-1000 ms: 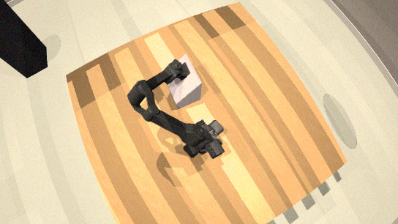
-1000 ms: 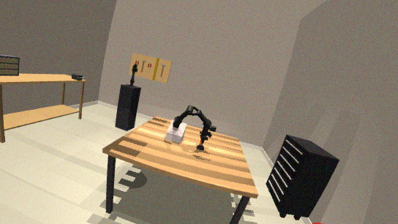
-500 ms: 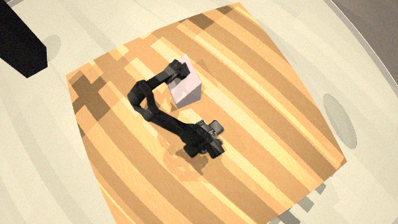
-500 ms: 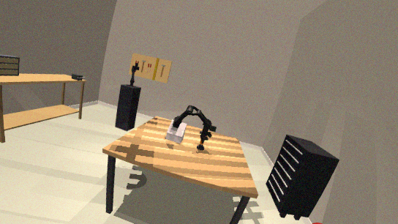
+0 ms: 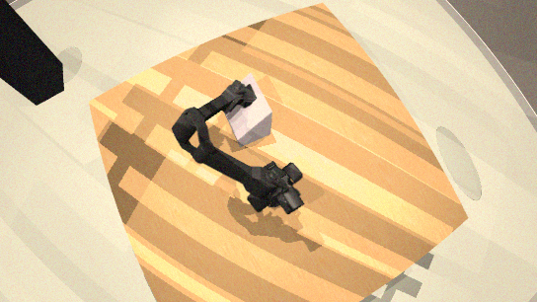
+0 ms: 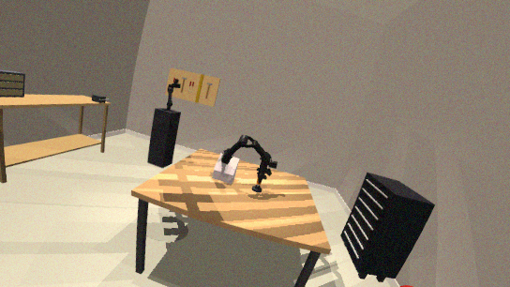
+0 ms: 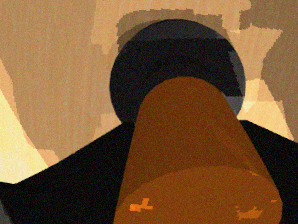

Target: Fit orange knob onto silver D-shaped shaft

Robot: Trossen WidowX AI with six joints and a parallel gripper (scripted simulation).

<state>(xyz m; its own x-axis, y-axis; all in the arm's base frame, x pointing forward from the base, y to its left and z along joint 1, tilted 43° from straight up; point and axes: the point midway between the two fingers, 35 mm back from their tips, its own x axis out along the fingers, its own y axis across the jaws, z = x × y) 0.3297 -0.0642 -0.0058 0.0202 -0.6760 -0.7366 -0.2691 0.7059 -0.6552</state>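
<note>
The dark round pedestal lies 40 mm below my gripper tip. Also, from my gripper tip: orange knob 30 mm above.
</note>
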